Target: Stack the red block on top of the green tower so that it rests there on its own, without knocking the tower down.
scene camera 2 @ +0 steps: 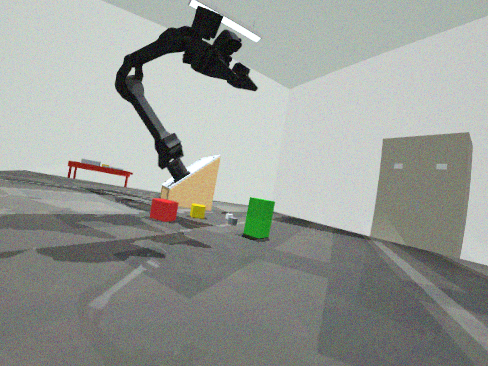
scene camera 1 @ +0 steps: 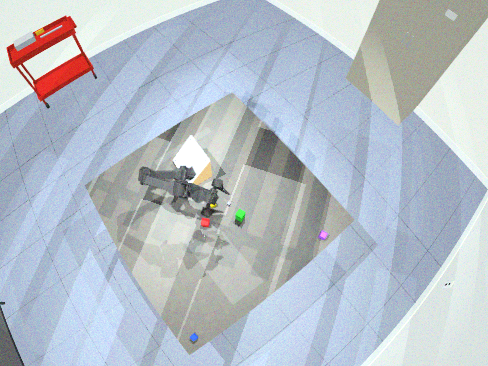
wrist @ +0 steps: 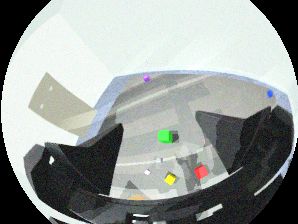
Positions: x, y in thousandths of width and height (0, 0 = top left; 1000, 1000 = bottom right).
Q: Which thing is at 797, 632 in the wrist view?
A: My gripper.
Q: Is my gripper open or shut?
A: Open.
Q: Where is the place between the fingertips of my gripper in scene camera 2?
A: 509, 234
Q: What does my gripper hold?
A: Nothing.
